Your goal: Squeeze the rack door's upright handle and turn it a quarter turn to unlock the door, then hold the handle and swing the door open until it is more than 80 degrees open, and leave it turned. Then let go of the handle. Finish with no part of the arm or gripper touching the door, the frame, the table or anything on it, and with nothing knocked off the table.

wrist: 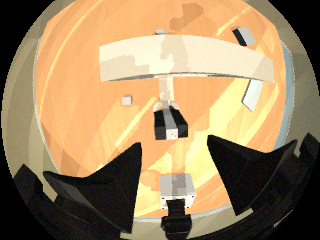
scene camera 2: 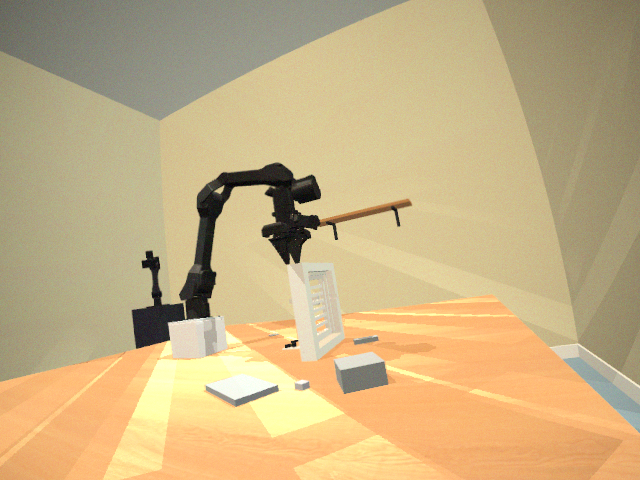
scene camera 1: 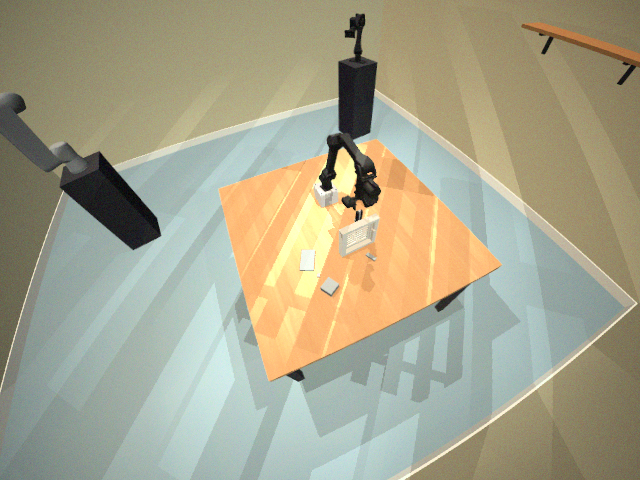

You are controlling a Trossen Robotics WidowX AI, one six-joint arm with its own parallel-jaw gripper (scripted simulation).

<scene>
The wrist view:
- my gripper: 175,143
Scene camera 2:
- my gripper: 292,264
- grey block: 364,371
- flat grey slab: 237,390
</scene>
